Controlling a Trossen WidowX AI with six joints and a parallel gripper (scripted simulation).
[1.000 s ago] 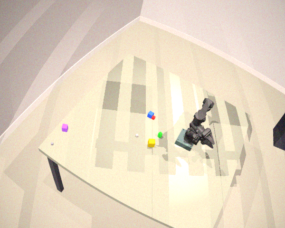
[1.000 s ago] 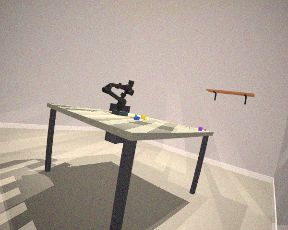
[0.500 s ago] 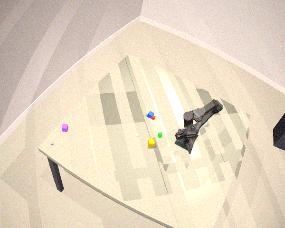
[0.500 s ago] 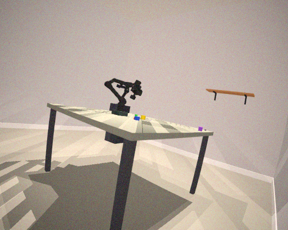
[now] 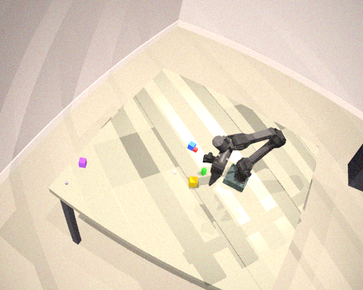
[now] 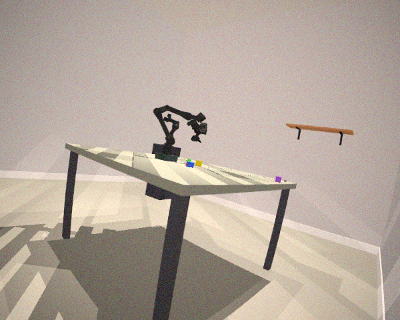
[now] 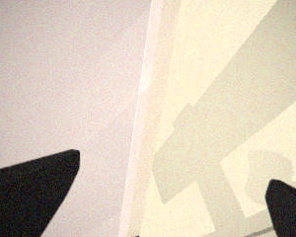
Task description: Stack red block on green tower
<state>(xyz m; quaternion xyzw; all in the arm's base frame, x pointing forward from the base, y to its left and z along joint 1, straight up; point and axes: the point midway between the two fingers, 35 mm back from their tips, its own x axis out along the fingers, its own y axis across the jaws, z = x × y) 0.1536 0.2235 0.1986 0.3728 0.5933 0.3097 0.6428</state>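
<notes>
The red block lies 37 cm to the right of my gripper tip, 21 cm below it and 14 cm ahead of it. Also, from my gripper tip: yellow block (20 cm below, 14 cm to the right, 8 cm ahead); then blue block (38 cm to the right, 21 cm below, 16 cm ahead); then purple block (68 cm ahead, 21 cm below, 2 cm to the left).
</notes>
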